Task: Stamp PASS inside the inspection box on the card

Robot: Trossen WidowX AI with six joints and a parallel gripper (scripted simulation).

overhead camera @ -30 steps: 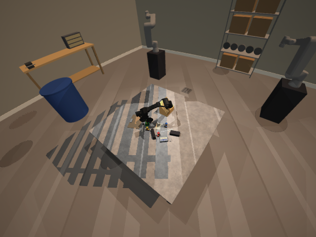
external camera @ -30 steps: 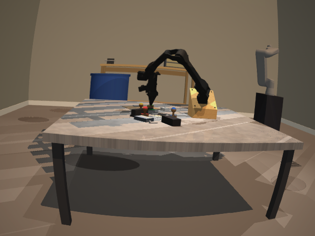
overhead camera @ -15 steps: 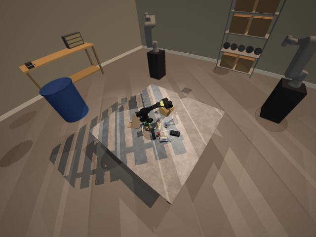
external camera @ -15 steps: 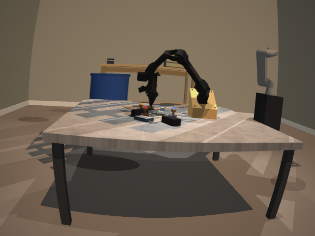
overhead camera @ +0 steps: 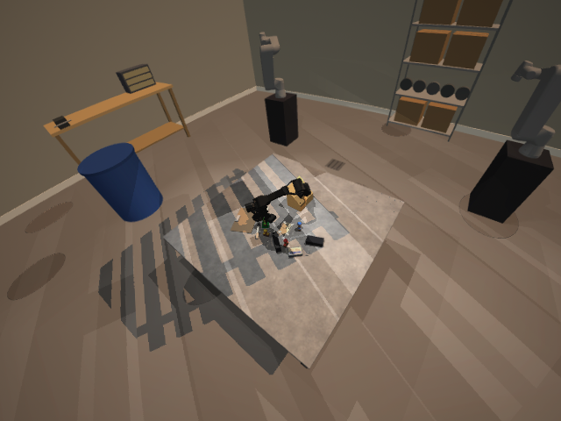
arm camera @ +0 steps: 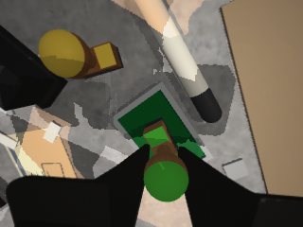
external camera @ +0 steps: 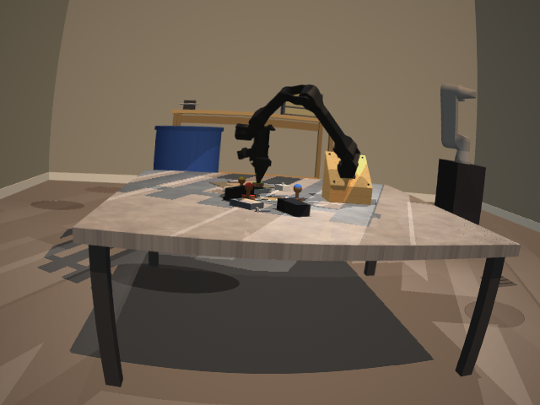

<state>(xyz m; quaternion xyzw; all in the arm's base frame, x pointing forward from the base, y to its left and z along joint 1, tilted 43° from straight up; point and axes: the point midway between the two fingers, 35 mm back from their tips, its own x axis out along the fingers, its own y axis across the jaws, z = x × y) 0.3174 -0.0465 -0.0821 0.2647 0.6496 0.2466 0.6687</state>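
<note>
Right now my gripper tip is right at the green-knobbed PASS stamp. From my gripper tip the other things lie so: yellow-knobbed stamp: 7 cm ahead, 6 cm to the left, 2 cm below; green ink pad: 3 cm below; cream card: 6 cm behind, 14 cm to the left, 4 cm below.
</note>
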